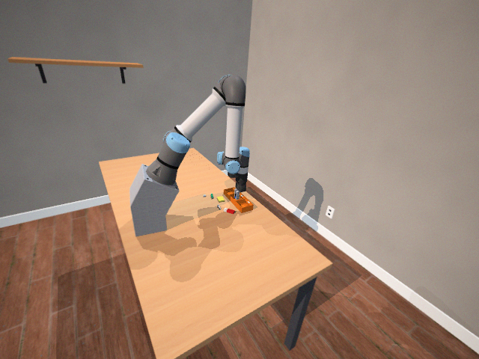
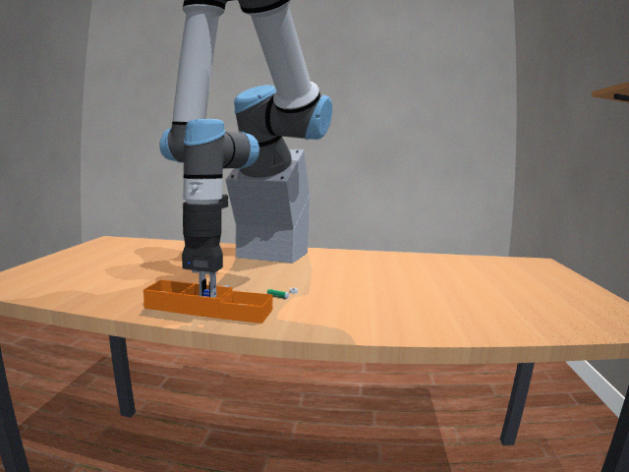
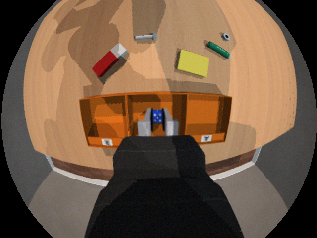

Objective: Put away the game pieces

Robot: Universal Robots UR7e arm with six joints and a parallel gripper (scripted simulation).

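Right now my hand is 10 mm above the blue piece. From my hand the other things lie so: yellow block: 80 mm behind, 70 mm to the left, 40 mm below; then orange bins: 20 mm below, 10 mm ahead; then red-and-white piece: 100 mm behind, 70 mm to the right, 40 mm below.
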